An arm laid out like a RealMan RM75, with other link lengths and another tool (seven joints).
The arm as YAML. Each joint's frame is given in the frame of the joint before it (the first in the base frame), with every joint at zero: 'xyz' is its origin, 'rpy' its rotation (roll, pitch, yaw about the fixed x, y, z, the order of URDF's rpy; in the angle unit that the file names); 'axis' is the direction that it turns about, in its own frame. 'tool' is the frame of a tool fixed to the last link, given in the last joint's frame.
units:
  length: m
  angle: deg
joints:
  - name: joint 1
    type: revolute
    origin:
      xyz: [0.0, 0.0, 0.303]
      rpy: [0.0, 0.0, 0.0]
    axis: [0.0, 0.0, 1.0]
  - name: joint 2
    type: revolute
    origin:
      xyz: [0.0, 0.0, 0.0]
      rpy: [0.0, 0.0, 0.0]
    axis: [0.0, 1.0, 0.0]
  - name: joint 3
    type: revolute
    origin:
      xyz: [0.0, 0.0, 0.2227]
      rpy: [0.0, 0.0, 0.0]
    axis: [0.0, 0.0, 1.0]
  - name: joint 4
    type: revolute
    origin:
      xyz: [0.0, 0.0, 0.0]
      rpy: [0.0, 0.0, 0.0]
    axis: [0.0, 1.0, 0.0]
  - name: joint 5
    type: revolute
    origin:
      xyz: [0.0, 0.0, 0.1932]
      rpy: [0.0, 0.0, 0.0]
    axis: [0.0, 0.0, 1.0]
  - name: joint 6
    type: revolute
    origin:
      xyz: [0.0, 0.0, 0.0]
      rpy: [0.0, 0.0, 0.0]
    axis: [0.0, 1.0, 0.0]
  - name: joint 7
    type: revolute
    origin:
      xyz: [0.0, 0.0, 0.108]
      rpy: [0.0, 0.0, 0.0]
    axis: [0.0, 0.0, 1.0]
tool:
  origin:
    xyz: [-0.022, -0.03, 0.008]
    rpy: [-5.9, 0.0, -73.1]
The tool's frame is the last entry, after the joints.
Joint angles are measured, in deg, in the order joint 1, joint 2, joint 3, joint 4, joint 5, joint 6, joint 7. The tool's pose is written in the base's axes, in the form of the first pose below.
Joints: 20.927, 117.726, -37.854, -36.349, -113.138, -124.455, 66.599
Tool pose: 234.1, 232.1, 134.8, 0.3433, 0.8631, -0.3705, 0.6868, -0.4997, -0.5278
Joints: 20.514, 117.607, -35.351, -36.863, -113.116, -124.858, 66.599
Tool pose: 237.7, 231.5, 142.0, 0.3558, 0.8701, -0.3411, 0.6719, -0.4918, -0.5537
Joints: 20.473, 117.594, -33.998, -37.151, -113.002, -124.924, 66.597
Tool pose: 238.9, 232.2, 145.7, 0.3612, 0.8748, -0.3228, 0.6647, -0.4843, -0.5689
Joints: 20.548, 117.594, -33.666, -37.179, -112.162, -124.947, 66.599
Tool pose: 238.2, 233.2, 147.8, 0.3575, 0.8800, -0.3128, 0.6584, -0.4750, -0.5839
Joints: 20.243, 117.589, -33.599, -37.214, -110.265, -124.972, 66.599
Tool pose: 238.0, 233.4, 151.1, 0.3534, 0.8871, -0.2971, 0.6444, -0.4610, -0.6102
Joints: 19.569, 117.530, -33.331, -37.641, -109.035, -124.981, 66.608
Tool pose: 239.9, 231.9, 154.9, 0.3584, 0.8911, -0.2785, 0.6349, -0.4513, -0.6270
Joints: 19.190, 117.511, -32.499, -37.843, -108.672, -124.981, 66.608
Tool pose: 241.9, 230.9, 157.8, 0.3667, 0.8922, -0.2635, 0.6265, -0.4463, -0.6390
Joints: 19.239, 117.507, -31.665, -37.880, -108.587, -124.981, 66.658
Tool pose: 242.6, 231.4, 159.8, 0.3709, 0.8934, -0.2536, 0.6208, -0.4416, -0.6477
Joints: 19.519, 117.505, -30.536, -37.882, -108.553, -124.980, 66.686
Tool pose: 242.8, 232.7, 162.3, 0.3733, 0.8958, -0.2411, 0.6148, -0.4335, -0.6588
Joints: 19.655, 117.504, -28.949, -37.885, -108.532, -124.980, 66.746
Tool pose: 244.0, 233.5, 165.7, 0.3812, 0.8969, -0.2240, 0.6044, -0.4251, -0.6738
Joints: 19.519, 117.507, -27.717, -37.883, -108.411, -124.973, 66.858
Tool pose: 246.0, 233.0, 168.5, 0.3915, 0.8957, -0.2108, 0.5933, -0.4208, -0.6863
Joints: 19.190, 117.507, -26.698, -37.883, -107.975, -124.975, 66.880
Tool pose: 248.3, 231.8, 171.4, 0.4014, 0.8947, -0.1961, 0.5810, -0.4142, -0.7006
